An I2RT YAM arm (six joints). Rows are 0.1 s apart.
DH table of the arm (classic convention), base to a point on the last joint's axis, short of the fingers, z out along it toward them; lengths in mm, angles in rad. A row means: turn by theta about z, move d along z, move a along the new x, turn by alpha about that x. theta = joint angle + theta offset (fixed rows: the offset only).
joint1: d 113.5; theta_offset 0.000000; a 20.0; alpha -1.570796
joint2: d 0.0; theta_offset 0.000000; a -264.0; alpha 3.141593
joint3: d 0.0; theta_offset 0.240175; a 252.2; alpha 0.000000
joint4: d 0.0; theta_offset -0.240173; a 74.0; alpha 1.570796
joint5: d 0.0; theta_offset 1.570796; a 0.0; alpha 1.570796
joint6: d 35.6; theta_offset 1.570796; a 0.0; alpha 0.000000
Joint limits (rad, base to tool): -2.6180..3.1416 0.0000..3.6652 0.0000..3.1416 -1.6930..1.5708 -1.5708..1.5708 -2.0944..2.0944
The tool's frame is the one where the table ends.
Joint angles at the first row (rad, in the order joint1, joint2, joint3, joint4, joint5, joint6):
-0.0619, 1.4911, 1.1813, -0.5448, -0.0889, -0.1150
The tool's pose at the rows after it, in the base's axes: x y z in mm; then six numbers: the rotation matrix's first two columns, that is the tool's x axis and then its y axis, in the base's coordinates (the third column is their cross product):
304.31, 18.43, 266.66, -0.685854, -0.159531, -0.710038, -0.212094, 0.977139, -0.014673
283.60, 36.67, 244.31, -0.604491, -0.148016, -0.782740, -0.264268, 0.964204, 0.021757
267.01, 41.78, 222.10, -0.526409, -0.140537, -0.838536, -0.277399, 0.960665, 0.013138
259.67, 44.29, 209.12, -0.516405, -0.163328, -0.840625, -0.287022, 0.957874, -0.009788
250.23, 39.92, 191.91, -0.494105, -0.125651, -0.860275, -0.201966, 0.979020, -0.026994
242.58, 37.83, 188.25, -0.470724, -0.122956, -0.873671, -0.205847, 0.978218, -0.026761
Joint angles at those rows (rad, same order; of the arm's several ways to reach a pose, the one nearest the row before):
0.0480, 1.4078, 1.0489, -0.4278, -0.1072, -0.1275
0.1118, 1.3223, 0.8562, -0.2125, -0.1352, -0.0805
0.1386, 1.2660, 0.6896, -0.0048, -0.1265, -0.0671
0.1541, 1.2565, 0.6265, 0.0539, -0.1098, -0.0827
0.1542, 1.2430, 0.5261, 0.1825, -0.0287, -0.0483
0.1492, 1.2129, 0.4802, 0.2251, -0.0379, -0.0517

